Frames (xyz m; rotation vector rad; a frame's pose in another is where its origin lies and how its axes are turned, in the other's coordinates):
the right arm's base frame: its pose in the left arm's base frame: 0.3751 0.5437 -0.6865 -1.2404 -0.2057 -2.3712
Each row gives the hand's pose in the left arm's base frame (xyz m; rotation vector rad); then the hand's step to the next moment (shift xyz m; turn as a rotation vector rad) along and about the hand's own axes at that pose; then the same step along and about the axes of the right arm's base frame.
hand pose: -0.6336 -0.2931 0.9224 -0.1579 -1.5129 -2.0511
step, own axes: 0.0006 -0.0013 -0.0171 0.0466 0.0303 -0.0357
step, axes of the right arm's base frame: -0.0019 0.0156 -0.0070 0.0513 0.0403 -0.0103
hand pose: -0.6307 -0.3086 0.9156 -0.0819 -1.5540 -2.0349
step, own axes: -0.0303 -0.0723 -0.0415 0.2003 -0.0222 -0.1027
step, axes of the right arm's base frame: -0.0679 0.0202 -0.0534 0.1467 0.0802 -0.1524
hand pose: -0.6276 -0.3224 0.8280 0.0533 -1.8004 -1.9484
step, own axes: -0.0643 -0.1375 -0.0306 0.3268 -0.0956 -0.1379
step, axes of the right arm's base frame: -0.1345 0.0245 -0.0727 0.2021 0.0963 -0.2913
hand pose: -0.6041 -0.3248 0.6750 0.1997 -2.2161 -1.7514
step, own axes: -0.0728 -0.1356 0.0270 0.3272 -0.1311 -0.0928
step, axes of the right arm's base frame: -0.1479 0.0216 -0.0455 0.1651 0.0622 -0.3190
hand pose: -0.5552 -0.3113 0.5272 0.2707 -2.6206 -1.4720
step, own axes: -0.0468 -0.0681 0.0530 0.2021 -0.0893 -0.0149
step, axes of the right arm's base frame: -0.0969 0.0085 -0.0131 0.0720 0.0097 -0.2092
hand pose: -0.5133 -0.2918 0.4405 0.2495 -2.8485 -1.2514
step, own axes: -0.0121 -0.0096 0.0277 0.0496 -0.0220 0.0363
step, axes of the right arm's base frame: -0.0309 -0.0070 -0.0014 -0.0121 -0.0229 -0.0599
